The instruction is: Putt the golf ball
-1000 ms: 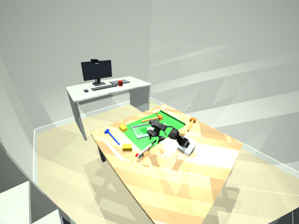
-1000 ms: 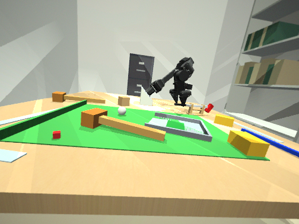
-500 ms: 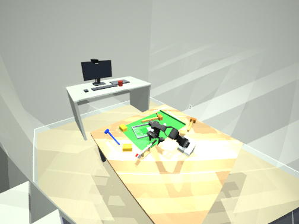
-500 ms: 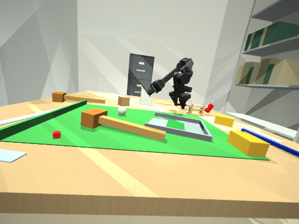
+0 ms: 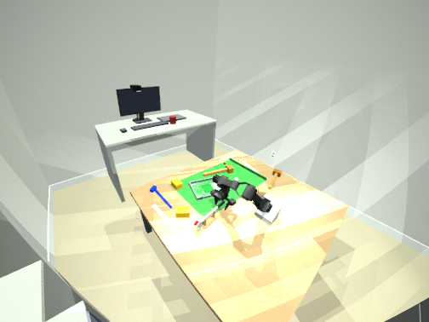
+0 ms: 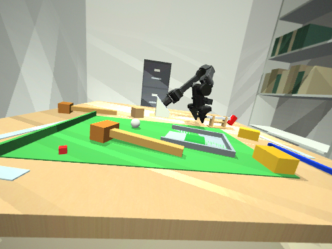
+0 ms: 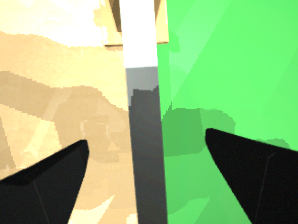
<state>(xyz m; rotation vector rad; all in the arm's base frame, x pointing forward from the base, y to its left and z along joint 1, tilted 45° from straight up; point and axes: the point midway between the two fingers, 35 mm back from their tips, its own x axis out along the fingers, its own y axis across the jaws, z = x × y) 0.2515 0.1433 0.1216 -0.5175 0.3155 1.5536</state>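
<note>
The wooden block lies 110 mm behind my gripper tip and 370 mm to the right of it. The rest, counted from my gripper tip: green mat: 230 mm ahead, 250 mm to the right, 30 mm below; then white golf ball: 150 mm ahead, 360 mm to the right, 10 mm below; then wooden frame: 20 mm behind, 130 mm to the left.
</note>
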